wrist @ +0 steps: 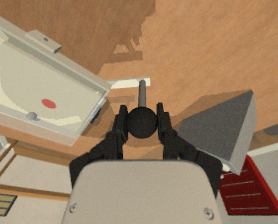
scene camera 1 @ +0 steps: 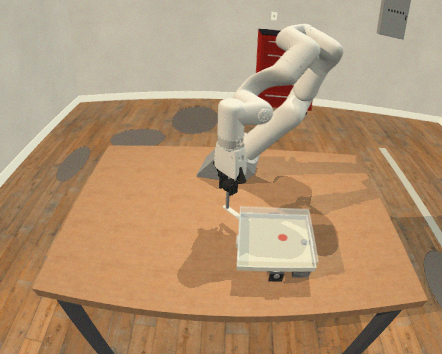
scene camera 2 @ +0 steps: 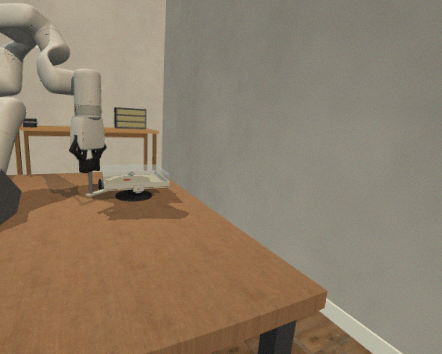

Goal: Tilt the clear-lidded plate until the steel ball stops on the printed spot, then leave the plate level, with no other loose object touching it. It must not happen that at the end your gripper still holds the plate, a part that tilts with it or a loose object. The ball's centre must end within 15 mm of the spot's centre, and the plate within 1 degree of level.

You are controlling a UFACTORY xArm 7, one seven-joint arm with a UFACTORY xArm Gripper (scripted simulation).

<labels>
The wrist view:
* my gripper: 142, 110
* clear-lidded plate: 55, 98
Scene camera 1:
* my gripper: 228, 190
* clear-lidded plate: 269, 239
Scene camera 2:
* my gripper: 89, 171
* clear-lidded plate: 145, 176
</labels>
